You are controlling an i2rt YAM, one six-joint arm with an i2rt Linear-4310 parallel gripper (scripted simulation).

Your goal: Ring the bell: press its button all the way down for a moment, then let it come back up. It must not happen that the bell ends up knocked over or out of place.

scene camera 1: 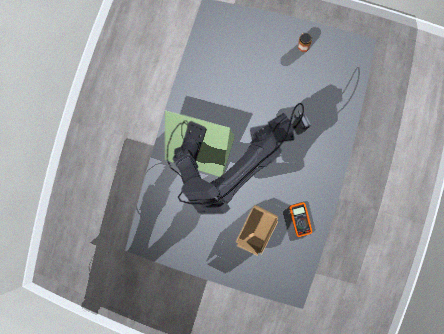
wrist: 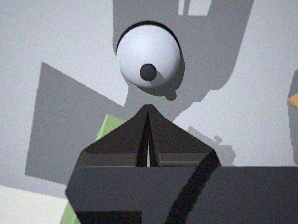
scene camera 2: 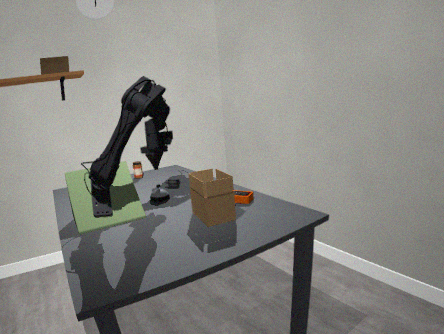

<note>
I see my gripper, a bell and a cardboard box.
</note>
